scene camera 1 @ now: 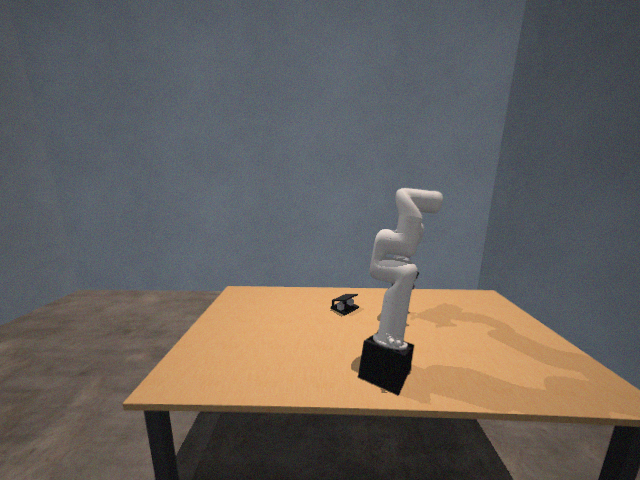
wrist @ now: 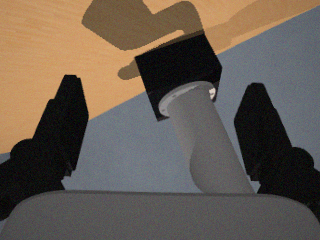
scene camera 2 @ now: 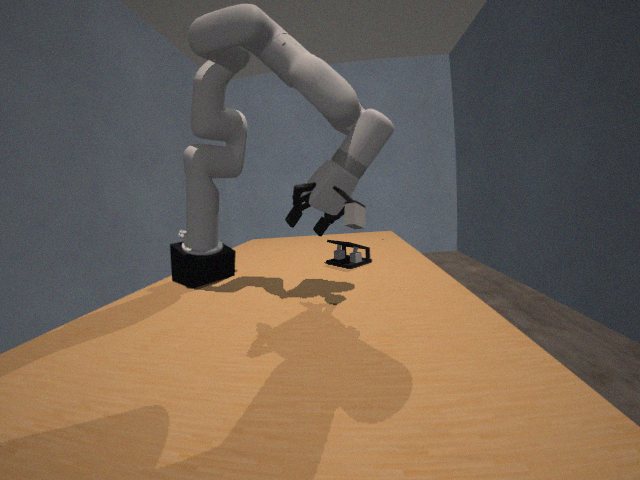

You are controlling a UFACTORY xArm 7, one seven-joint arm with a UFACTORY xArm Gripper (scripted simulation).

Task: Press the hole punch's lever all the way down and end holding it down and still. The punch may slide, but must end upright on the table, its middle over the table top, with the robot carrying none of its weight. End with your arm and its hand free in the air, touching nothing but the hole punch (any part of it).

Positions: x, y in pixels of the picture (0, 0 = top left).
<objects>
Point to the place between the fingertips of my gripper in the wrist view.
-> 163, 98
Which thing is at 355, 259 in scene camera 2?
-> A black hole punch.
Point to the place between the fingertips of my gripper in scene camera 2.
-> At 303, 228
</objects>
